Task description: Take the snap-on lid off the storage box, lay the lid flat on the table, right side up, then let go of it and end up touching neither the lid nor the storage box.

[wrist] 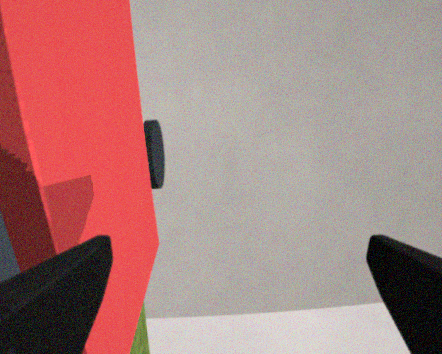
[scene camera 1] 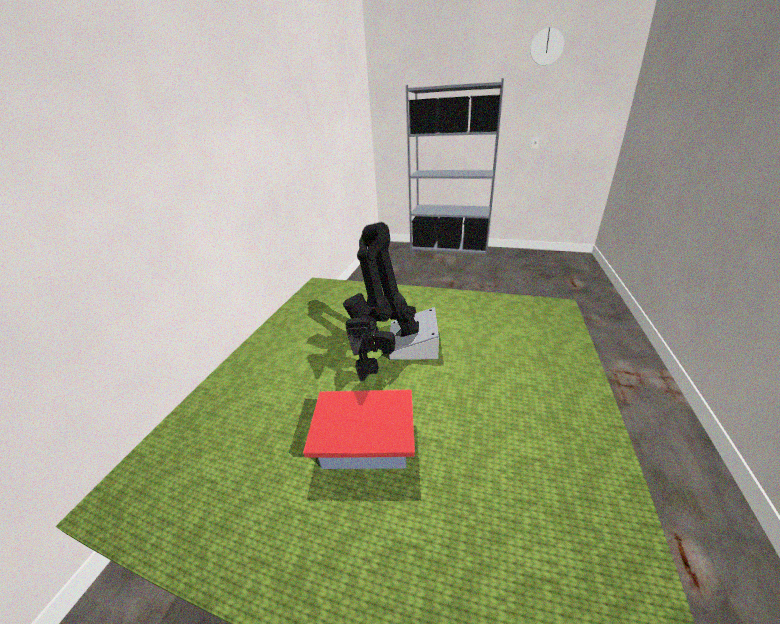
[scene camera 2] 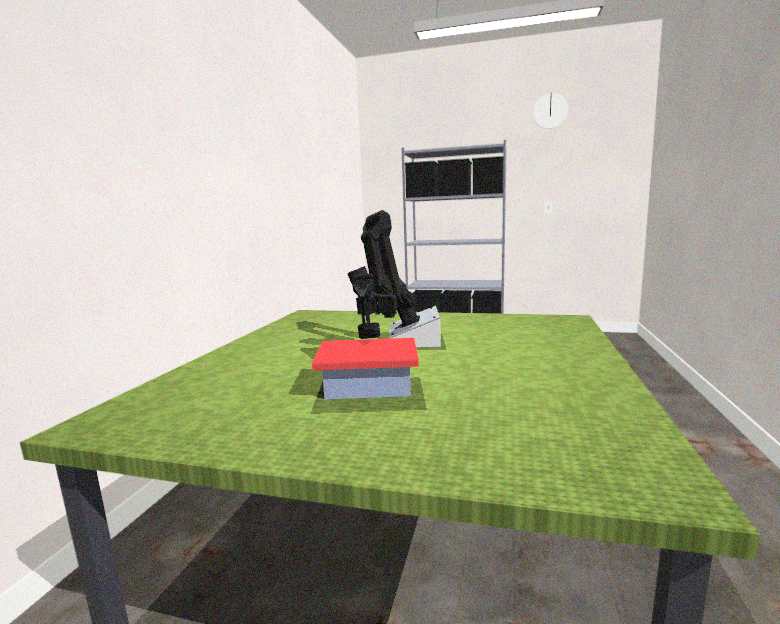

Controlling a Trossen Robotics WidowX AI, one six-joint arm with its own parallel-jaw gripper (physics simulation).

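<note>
The red lid (scene camera 1: 364, 422) (scene camera 2: 365, 352) (wrist: 85, 100) sits flat on top of the blue-grey storage box (scene camera 1: 363, 462) (scene camera 2: 367, 385) and overhangs its walls. In the wrist view the lid stands along the left side, with a sliver of the box (wrist: 6, 255) beyond its shaded rim. My gripper (scene camera 1: 364, 357) (scene camera 2: 367, 317) (wrist: 242, 248) is open and empty, on the robot-base side of the box. It points roughly level toward the box, one finger above the other. The lower finger is near lid height, with a small gap to the lid's edge in scene camera 1. Shadow falls on the lid's near edge.
The light grey arm base (scene camera 1: 424, 344) (scene camera 2: 426, 333) stands behind the box, slightly right. Box and base stand on the green table (scene camera 1: 520, 455) (scene camera 2: 520, 416). A shelf unit (scene camera 1: 409, 175) (scene camera 2: 503, 227) stands at the far wall. A dark round object (wrist: 156, 155) shows beyond the lid.
</note>
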